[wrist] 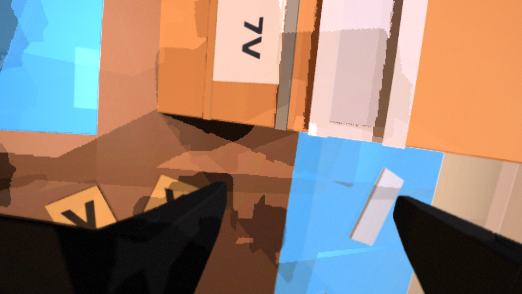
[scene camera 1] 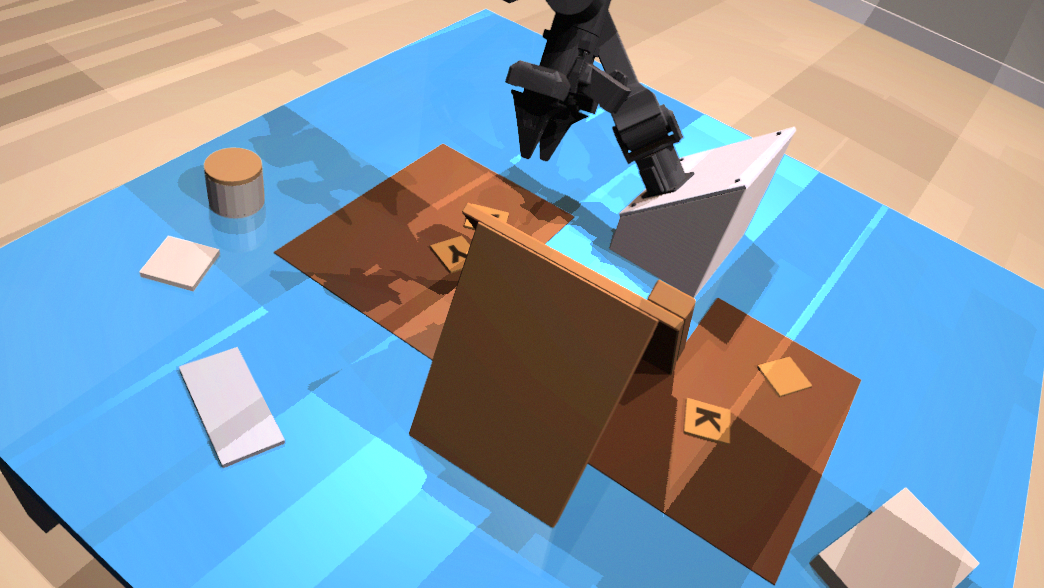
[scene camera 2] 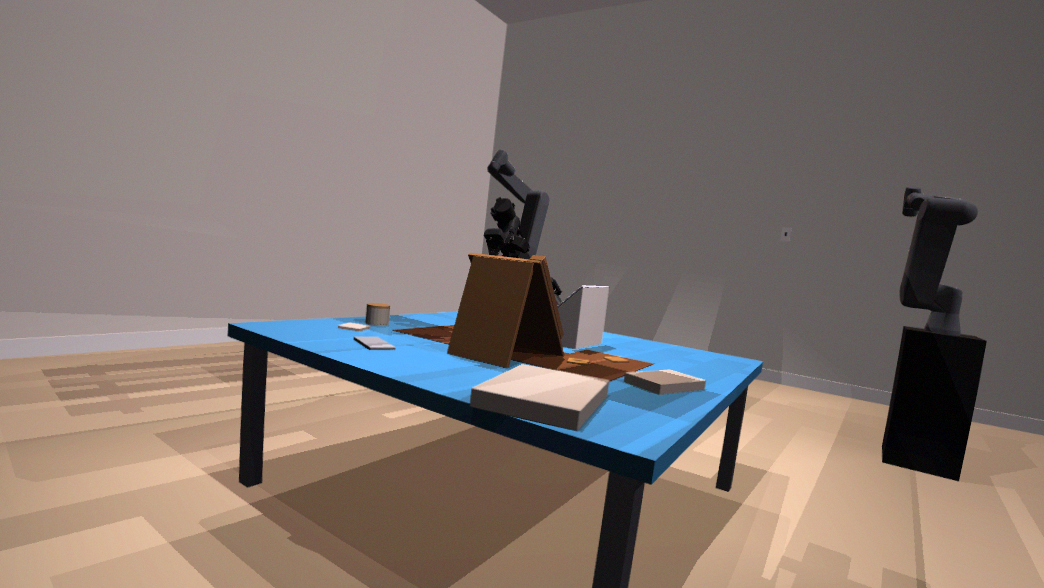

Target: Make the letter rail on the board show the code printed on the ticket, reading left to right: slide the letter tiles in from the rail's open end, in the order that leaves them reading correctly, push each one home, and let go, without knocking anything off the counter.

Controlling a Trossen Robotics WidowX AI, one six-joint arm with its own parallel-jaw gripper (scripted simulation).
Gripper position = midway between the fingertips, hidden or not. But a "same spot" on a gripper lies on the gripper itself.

Scene:
my gripper: wrist 309, 199; scene camera 1; scene camera 2
same spot on my gripper: (scene camera 1: 541, 119) = (scene camera 2: 497, 248)
same spot on brown mat: (scene camera 1: 748, 499) = (scene camera 2: 596, 372)

